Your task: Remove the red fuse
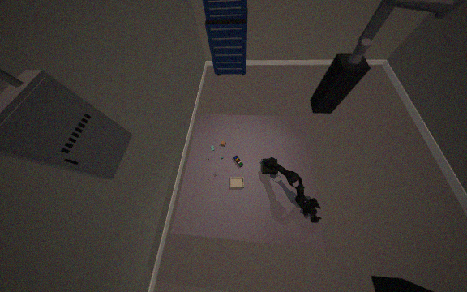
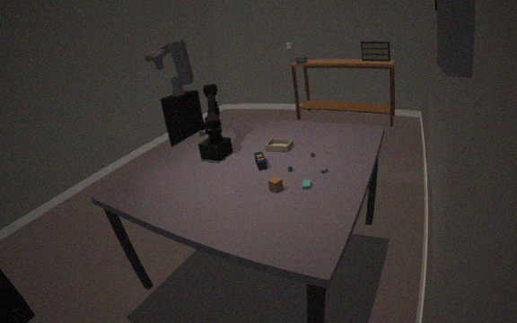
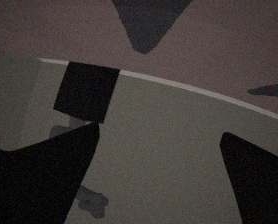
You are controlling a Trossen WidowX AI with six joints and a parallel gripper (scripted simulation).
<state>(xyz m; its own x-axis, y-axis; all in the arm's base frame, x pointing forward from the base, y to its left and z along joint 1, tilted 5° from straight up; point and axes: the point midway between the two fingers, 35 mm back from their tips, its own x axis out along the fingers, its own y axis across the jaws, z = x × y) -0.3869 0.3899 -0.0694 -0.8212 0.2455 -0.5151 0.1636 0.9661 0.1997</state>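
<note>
Now: the red fuse 72 cm ahead of my gripper tip, 45 cm to the right of it and 2 cm below it. Also, from my gripper tip: orange cube: 90 cm ahead, 64 cm to the right, 2 cm below; teal block: 101 cm ahead, 59 cm to the right, 4 cm below; tan tray: 72 cm ahead, 23 cm to the right, 4 cm below.
</note>
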